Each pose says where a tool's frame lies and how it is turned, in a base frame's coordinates. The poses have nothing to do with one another.
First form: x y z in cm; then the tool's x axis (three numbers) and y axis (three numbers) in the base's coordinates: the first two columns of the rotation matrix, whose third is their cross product.
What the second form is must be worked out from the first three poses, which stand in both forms.
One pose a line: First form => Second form
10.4 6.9 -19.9 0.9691 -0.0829 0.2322 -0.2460 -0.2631 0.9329 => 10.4 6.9 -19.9 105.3 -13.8 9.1
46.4 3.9 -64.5 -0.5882 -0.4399 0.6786 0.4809 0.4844 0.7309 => 46.4 3.9 -64.5 -2.0 -103.6 -71.8
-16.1 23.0 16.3 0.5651 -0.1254 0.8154 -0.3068 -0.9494 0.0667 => -16.1 23.0 16.3 148.8 -20.8 76.1
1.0 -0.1 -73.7 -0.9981 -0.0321 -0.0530 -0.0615 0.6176 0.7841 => 1.0 -0.1 -73.7 -4.6 160.1 77.7
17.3 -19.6 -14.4 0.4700 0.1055 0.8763 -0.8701 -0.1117 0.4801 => 17.3 -19.6 -14.4 82.8 -41.0 55.0
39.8 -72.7 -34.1 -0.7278 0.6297 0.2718 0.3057 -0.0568 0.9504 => 39.8 -72.7 -34.1 57.8 112.6 106.6
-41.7 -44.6 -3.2 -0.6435 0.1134 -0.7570 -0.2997 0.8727 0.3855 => -41.7 -44.6 -3.2 -7.7 125.3 35.4
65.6 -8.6 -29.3 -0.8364 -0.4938 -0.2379 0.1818 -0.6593 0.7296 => 65.6 -8.6 -29.3 34.3 -58.9 -142.5
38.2 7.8 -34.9 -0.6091 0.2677 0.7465 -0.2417 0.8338 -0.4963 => 38.2 7.8 -34.9 -1.1 -120.8 41.0
